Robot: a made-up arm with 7 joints. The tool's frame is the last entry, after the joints. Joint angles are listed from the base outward. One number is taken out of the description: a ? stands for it. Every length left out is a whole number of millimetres.
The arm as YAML. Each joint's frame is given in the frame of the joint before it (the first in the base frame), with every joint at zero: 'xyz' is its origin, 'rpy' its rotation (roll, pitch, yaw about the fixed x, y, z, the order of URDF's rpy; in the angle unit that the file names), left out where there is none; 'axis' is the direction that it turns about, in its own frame. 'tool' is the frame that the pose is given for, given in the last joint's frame.
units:
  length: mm
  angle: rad
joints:
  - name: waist
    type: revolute
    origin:
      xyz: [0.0, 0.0, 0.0]
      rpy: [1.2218, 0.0, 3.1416]
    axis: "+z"
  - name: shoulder
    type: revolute
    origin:
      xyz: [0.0, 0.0, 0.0]
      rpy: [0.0, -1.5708, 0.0]
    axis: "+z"
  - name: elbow
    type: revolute
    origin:
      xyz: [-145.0, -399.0, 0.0]
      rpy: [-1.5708, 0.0, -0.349]
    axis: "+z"
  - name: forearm
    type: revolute
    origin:
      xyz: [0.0, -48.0, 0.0]
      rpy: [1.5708, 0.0, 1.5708]
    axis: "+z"
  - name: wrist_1
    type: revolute
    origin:
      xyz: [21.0, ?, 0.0]
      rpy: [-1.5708, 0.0, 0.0]
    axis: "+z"
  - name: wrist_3
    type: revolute
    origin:
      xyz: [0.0, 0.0, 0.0]
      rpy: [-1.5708, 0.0, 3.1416]
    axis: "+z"
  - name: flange
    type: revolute
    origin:
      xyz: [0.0, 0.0, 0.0]
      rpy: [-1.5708, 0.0, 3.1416]
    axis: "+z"
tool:
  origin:
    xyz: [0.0, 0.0, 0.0]
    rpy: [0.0, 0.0, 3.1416]
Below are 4 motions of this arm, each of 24 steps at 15 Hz.
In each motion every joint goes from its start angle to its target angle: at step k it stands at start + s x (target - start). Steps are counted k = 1, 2, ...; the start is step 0. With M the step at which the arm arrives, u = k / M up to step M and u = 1 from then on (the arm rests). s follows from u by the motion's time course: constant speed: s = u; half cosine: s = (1 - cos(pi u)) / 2; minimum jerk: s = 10 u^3 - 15 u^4 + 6 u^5.
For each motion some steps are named. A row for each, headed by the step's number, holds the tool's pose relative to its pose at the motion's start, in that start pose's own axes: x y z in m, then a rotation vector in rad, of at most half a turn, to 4 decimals.
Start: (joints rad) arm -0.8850 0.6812 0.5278 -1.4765 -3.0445 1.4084 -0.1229
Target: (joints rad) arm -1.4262 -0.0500 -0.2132 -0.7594 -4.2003 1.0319 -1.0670
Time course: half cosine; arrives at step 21
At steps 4, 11, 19, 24:
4: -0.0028 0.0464 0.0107 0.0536 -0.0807 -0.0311
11: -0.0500 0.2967 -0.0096 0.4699 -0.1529 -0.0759
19: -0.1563 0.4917 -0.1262 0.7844 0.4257 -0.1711
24: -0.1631 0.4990 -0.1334 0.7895 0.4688 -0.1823

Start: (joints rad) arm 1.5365 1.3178 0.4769 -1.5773 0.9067 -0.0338 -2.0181
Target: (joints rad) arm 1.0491 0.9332 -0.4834 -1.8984 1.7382 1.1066 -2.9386
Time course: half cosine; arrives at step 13
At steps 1, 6, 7, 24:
1: 0.0048 -0.0012 -0.0004 -0.0135 -0.0166 0.0058
6: 0.1513 -0.0102 -0.0164 -0.2024 -0.7001 0.1196
7: 0.1931 -0.0032 -0.0209 -0.1655 -0.9423 0.1294
24: 0.3334 0.0541 -0.0286 0.3598 -1.8423 0.0943

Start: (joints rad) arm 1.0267 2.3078 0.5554 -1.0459 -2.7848 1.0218 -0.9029
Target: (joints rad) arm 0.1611 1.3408 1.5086 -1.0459 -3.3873 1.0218 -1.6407
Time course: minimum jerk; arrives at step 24
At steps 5, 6, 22, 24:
5: 0.0006 -0.0075 0.0274 -0.0382 -0.0877 -0.0965
6: -0.0003 -0.0114 0.0441 -0.0581 -0.1424 -0.1550
22: -0.2629 0.0667 0.2683 0.2663 -1.6284 -1.1133
24: -0.2651 0.0680 0.2678 0.2728 -1.6369 -1.1142

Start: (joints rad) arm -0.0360 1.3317 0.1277 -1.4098 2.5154 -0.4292 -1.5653
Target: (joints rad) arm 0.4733 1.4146 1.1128 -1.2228 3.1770 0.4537 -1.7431
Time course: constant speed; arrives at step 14
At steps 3, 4, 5, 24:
3: 0.0191 0.0477 0.0084 -0.0437 -0.0093 0.1051
4: 0.0264 0.0633 0.0120 -0.0607 -0.0248 0.1397
5: 0.0341 0.0787 0.0161 -0.0790 -0.0464 0.1734
24: 0.1213 0.2011 0.0677 -0.2901 -0.4892 0.3760

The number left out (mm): -171.0
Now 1 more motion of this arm.
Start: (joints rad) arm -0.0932 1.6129 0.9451 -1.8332 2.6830 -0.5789 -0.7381
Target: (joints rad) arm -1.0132 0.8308 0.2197 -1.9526 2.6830 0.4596 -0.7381
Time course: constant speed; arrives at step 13
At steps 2, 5, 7, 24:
2: -0.0264 0.0273 0.0315 -0.0464 0.0912 0.1052
5: -0.0922 0.0495 0.0682 -0.1732 0.2275 0.3065
7: -0.1485 0.0476 0.0830 -0.3039 0.3121 0.4595
24: -0.3244 -0.0555 0.0812 -0.9421 0.4958 0.9189

